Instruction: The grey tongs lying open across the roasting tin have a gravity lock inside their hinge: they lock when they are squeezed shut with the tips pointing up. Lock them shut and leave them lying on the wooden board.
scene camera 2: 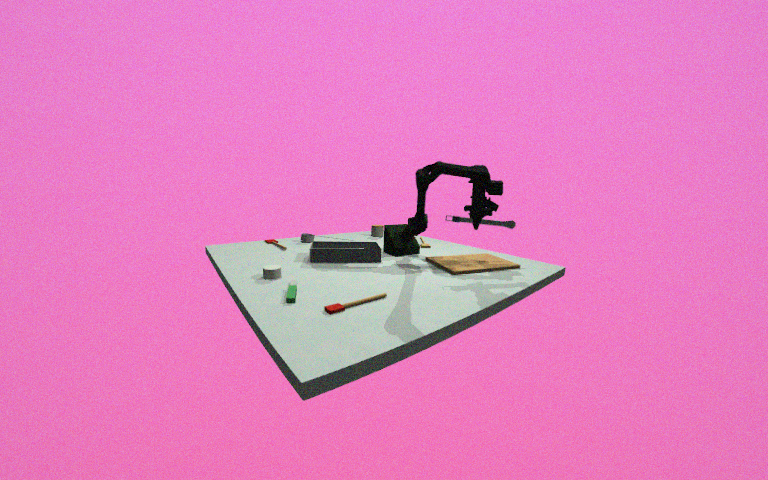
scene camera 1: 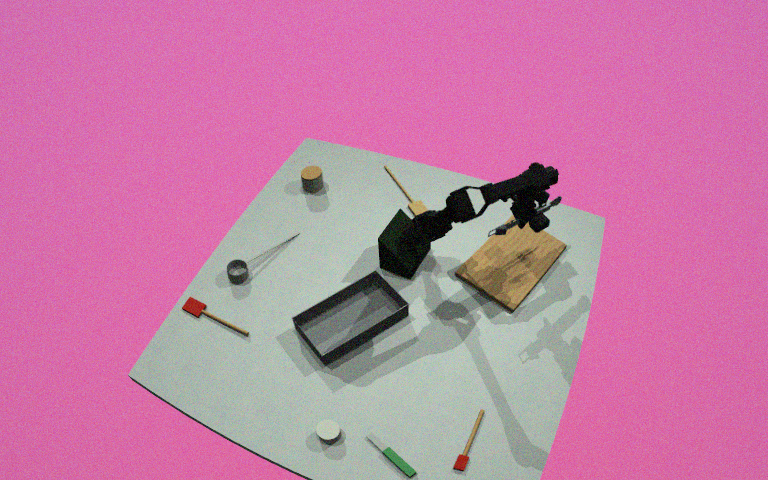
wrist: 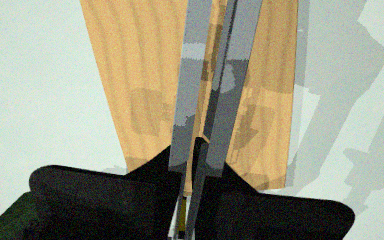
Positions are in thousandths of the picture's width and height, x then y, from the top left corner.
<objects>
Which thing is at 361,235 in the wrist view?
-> A wooden board.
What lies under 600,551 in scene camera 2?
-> A wooden board.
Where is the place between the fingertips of my gripper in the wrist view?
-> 499,598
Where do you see a roasting tin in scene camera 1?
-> At 447,670
</objects>
